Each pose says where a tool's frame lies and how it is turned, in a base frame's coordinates. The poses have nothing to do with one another.
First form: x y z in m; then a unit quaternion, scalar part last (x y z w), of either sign.
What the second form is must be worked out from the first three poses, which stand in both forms.
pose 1, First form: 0.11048 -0.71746 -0.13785 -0.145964 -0.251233 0.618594 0.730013
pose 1, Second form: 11.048 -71.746 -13.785 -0.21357 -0.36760 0.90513 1.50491
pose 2, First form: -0.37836 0.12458 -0.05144 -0.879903 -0.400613 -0.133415 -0.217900
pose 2, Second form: -37.836 12.458 -5.144 0.90157 0.41048 0.13670 2.70227
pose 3, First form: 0.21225 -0.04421 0.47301 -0.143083 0.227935 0.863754 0.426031
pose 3, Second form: 21.225 -4.421 47.301 -0.15815 0.25194 0.95473 2.26139
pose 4, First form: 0.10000 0.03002 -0.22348 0.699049 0.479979 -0.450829 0.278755
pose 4, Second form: 10.000 3.002 -22.348 0.72790 0.49979 -0.46944 2.57660
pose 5, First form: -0.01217 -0.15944 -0.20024 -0.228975 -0.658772 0.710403 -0.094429
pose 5, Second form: -1.217 -15.944 -20.024 0.23000 0.66173 -0.71359 2.95245
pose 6, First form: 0.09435 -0.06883 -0.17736 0.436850 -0.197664 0.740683 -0.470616
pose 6, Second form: 9.435 -6.883 -17.736 -0.49511 0.22402 -0.83945 2.16161
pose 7, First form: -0.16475 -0.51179 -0.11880 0.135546 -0.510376 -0.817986 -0.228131
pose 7, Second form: -16.475 -51.179 -11.880 -0.13922 0.52420 0.84014 2.68128
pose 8, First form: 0.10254 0.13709 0.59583 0.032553 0.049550 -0.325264 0.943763
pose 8, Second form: 10.254 13.709 59.583 0.09846 0.14987 -0.98379 0.67393
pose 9, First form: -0.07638 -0.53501 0.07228 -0.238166 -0.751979 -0.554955 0.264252
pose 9, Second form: -7.638 -53.501 7.228 -0.24694 -0.77969 -0.57541 2.60674
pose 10, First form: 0.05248 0.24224 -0.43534 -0.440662 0.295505 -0.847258 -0.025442
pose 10, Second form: 5.248 24.224 -43.534 0.44080 -0.29560 0.84753 3.09070
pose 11, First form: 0.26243 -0.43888 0.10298 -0.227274 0.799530 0.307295 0.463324
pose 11, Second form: 26.243 -43.888 10.298 -0.25646 0.90221 0.34676 2.17811
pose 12, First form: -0.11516 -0.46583 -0.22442 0.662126 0.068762 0.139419 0.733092
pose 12, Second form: -11.516 -46.583 -22.442 0.97353 0.10110 0.20499 1.49588
